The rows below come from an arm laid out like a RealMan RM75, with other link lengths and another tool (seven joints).
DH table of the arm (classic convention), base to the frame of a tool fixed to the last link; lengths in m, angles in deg. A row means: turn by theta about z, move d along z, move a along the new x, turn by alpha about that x. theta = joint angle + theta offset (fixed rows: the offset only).
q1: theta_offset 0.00; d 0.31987; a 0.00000; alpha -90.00
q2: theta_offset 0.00; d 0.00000; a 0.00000; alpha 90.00
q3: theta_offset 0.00; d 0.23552; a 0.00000; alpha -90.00
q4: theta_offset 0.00; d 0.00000; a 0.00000; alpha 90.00
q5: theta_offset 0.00; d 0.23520; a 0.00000; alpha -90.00
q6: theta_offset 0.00; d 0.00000; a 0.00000; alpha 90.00
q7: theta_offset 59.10; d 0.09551; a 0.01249; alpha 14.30
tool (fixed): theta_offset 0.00; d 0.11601; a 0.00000; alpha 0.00
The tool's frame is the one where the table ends.
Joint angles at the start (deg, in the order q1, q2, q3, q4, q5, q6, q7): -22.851 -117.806 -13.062 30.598 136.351 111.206 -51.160
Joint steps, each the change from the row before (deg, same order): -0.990 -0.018 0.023 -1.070 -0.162 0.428 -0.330; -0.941 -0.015 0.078 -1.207 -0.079 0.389 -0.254; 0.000 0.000 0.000 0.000 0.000 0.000 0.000; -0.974 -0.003 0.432 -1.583 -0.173 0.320 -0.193; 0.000 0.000 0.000 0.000 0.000 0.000 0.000; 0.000 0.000 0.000 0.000 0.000 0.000 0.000; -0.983 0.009 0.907 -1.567 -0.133 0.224 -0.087; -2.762 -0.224 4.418 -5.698 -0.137 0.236 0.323
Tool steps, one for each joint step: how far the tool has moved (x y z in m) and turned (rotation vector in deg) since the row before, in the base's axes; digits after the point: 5 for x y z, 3 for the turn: 0.00839 0.00417 -0.00199 -0.444 -1.496 -1.392; 0.00841 0.00359 -0.00264 -0.583 -1.499 -1.403; 0.00000 0.00000 0.00000 0.000 0.000 0.000; 0.00967 0.00346 -0.00399 -0.871 -1.650 -1.644; 0.00000 0.00000 0.00000 0.000 0.000 0.000; 0.00000 0.00000 0.00000 0.000 0.000 0.000; 0.00996 0.00293 -0.00512 -1.227 -1.299 -1.829; 0.03227 0.00242 -0.02381 -5.501 -3.564 -5.991
